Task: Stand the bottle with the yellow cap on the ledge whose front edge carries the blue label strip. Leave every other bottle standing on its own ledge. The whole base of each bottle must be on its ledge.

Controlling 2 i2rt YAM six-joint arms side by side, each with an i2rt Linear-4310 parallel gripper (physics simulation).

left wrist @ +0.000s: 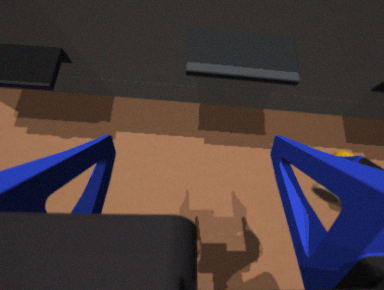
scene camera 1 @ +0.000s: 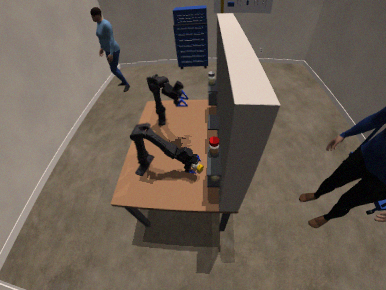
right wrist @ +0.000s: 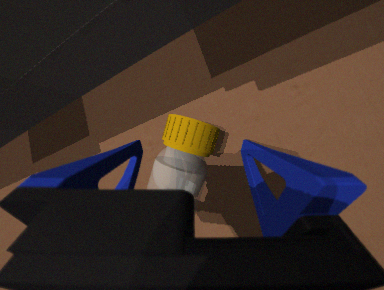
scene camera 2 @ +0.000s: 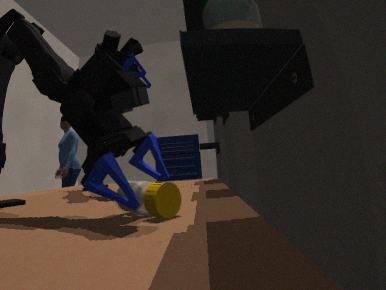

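Pixels of known places: left gripper, fingertip midpoint: (left wrist: 193, 144) (scene camera 1: 187, 102) (scene camera 2: 147, 80); right gripper, fingertip midpoint: (scene camera 1: 198, 167) (right wrist: 191, 145) (scene camera 2: 153, 192); left arm's base, origin of the base link: (scene camera 1: 162, 118); right arm's base, origin of the base link: (scene camera 1: 145, 164).
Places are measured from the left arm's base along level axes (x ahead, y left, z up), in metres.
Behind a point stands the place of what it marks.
Observation:
The bottle with the yellow cap (scene camera 1: 199, 167) @[y -0.661, x 0.278, z 0.053 m] (scene camera 2: 163, 200) @[y -0.668, x 0.284, z 0.030 m] (left wrist: 343, 154) @[y -0.642, x 0.301, z 0.047 m] (right wrist: 191, 135) @[y -0.657, x 0.276, z 0.053 m] lies on its side on the table, its cap toward the wall of ledges. My right gripper (scene camera 1: 196, 165) @[y -0.650, x 0.271, z 0.039 m] (scene camera 2: 151, 193) @[y -0.650, x 0.271, z 0.039 m] (right wrist: 191, 145) @[y -0.650, x 0.271, z 0.039 m] is open and low, with one finger on each side of the bottle. The bottle's rear part is hidden in the right wrist view. My left gripper (scene camera 1: 186, 99) @[y -0.283, x 0.261, z 0.356 m] (left wrist: 193, 144) @[y -0.283, x 0.261, z 0.356 m] is open and empty above the table. A ledge (left wrist: 242, 52) @[y -0.387, x 0.431, z 0.229 m] with a grey front edge and a ledge (left wrist: 25, 65) @[y -0.043, x 0.495, z 0.159 m] with a dark purplish edge jut from the wall. A blue label strip cannot be made out.
A red-capped bottle (scene camera 1: 214, 144) @[y -0.748, x 0.361, z 0.399 m] and a white-capped bottle (scene camera 1: 211, 77) @[y 0.020, x 0.500, z 0.369 m] stand on ledges along the tall panel (scene camera 1: 250, 65) @[y -0.772, x 0.483, z 0.850 m]. Another bottle (scene camera 1: 215, 178) @[y -0.847, x 0.353, z 0.198 m] (scene camera 2: 232, 14) @[y -0.845, x 0.346, z 0.197 m] stands on the near ledge (scene camera 2: 240, 70) @[y -0.835, x 0.348, z 0.147 m], which overhangs the table (scene camera 1: 165, 192) @[y -0.796, x 0.012, z 0.000 m] to the right of the right gripper.

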